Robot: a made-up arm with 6 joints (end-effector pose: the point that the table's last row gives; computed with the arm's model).
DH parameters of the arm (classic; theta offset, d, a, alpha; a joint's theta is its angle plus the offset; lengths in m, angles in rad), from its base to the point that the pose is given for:
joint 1: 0 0.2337 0 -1.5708
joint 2: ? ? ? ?
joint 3: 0 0 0 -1.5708
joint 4: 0 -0.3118 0 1.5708
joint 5: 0 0.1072 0 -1.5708
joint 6: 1.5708 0 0 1.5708
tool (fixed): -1.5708 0 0 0
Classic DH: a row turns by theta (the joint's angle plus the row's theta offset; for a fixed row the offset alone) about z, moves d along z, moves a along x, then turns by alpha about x.
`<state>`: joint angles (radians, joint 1 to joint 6).
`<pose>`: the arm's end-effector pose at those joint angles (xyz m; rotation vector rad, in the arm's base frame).
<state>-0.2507 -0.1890 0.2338 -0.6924 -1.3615 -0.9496</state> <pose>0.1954 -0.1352 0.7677 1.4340 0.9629 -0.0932</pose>
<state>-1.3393 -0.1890 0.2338 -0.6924 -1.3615 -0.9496</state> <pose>-0.0292 -0.2358 0.7677 1.8092 0.0851 -0.8843</pose>
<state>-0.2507 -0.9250 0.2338 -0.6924 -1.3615 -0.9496</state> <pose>-0.2078 -0.0320 0.7791 1.1652 0.3538 0.3074</pose>
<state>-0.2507 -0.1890 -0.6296 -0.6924 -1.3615 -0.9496</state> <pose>0.1376 -0.1204 0.5073 1.6140 1.6871 -0.6444</pose>
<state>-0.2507 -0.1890 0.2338 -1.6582 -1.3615 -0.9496</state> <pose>0.2334 -0.0501 0.7328 1.9221 1.1403 0.8406</pose>
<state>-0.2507 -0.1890 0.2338 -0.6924 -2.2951 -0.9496</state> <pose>0.1954 -0.1352 0.7677 1.0347 1.9234 -0.2686</pose>
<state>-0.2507 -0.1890 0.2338 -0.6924 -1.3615 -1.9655</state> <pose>0.1954 -0.1352 0.7677 2.3479 0.9485 -0.6552</pose>
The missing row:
joint 2: -1.5708 0 0.477 3.1416
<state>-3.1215 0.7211 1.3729 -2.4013 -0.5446 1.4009</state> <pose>-0.6049 -0.0913 0.7236 -0.8859 -0.9114 -1.9479</pose>
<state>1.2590 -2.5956 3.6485 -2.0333 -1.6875 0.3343</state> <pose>-0.0271 0.0719 -0.2820 -0.7403 -1.6328 -2.4539</pose>
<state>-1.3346 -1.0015 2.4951 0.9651 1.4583 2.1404</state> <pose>-0.2146 0.6308 0.2998 -0.9316 0.5065 0.3926</pose>
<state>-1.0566 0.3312 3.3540 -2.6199 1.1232 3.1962</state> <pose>0.0080 0.1747 0.7748 -0.7692 -1.8733 -1.2833</pose>
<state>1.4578 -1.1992 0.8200 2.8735 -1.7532 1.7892</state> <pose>-0.1710 -0.5897 0.6756 -0.9470 1.3652 -0.5359</pose>
